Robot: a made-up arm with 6 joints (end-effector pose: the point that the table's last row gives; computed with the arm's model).
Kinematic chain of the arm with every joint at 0, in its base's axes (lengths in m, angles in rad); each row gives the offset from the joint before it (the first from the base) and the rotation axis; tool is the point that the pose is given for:
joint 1: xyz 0 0 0.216 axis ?
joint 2: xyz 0 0.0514 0 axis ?
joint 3: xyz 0 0 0.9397 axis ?
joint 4: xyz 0 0 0.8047 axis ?
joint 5: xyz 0 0 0 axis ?
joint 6: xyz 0 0 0.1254 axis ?
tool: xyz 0 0 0
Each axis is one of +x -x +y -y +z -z.
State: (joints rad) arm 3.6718 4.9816 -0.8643 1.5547 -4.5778 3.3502
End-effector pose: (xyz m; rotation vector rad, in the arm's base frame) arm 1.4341 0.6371 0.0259 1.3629 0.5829 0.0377
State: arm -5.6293 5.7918 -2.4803 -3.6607 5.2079 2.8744
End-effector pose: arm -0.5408 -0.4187 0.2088 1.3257 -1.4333 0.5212
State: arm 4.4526 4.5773 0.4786 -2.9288 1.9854 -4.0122
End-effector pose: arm 0.4576 1.6157 0.2378 -1.2618 -2.6771 0.1668
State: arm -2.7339 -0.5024 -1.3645 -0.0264 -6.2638 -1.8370
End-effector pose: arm 1.2531 0.4853 0.7705 0.8503 1.8296 1.1384
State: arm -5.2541 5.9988 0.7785 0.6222 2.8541 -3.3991
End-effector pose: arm -0.0173 0.1112 1.7068 -1.7677 -2.3888 0.4054
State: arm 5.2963 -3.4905 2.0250 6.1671 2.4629 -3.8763
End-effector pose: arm -0.1707 0.3351 -0.5150 1.0607 -0.2571 1.3364
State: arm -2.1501 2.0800 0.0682 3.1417 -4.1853 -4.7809
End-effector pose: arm -0.7787 -1.2843 -0.5561 -0.0168 -0.0640 2.4931
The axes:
joint 1: +z
joint 2: +y
joint 3: +y
joint 4: +z
joint 5: +y
joint 6: +z

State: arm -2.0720 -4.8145 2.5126 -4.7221 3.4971 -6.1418
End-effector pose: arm -0.1967 -0.3752 -0.1473 -0.7769 -0.9086 2.4018
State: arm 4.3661 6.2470 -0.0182 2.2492 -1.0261 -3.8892
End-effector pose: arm -0.0254 0.0241 2.0271 -1.1858 -0.6495 2.4491
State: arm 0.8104 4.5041 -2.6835 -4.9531 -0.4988 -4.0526
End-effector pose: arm -0.0153 -0.0260 -0.1906 -2.0626 0.0069 -1.7548
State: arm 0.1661 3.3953 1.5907 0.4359 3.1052 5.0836
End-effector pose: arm -0.8854 -0.0944 -0.5061 -1.5238 1.1927 -1.0062
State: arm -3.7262 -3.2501 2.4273 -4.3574 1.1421 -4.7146
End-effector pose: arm 0.3740 -0.4374 -0.1644 1.4531 0.5503 -0.6357
